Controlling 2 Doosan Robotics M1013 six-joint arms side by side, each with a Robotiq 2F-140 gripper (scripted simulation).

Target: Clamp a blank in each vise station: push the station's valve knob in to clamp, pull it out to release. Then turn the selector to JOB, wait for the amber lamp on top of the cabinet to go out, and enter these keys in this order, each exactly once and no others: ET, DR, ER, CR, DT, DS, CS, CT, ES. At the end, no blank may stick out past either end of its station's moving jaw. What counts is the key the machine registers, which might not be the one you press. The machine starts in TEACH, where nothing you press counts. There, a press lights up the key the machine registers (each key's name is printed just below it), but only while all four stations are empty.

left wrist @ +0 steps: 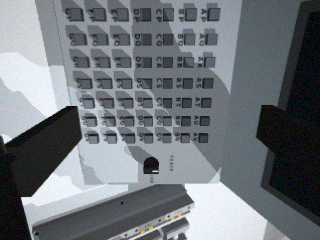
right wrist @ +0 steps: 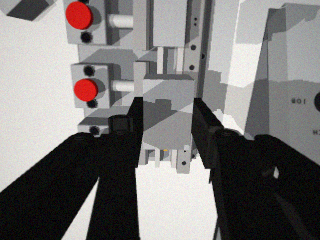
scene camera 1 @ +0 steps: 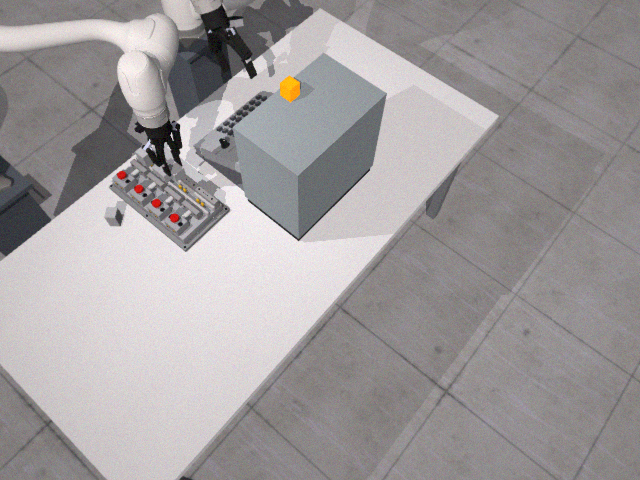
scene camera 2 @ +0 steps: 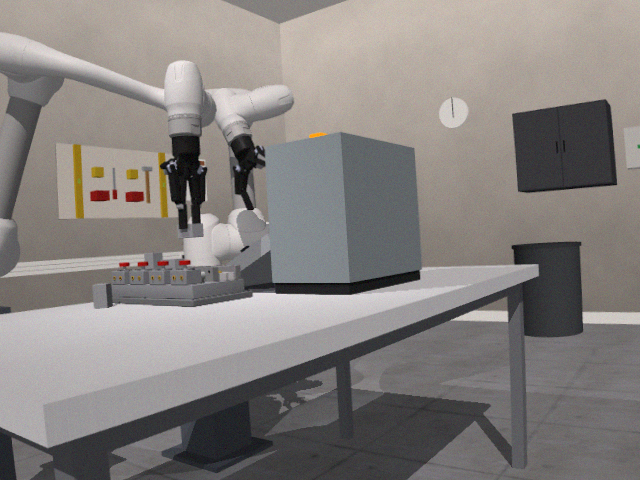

Labels:
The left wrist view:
my left gripper: 169, 122
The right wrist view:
my right gripper: 167, 112
grey blank: 168, 99
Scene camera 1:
my left gripper: 240, 73
my right gripper: 173, 168
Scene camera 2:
my left gripper: 265, 198
my right gripper: 190, 228

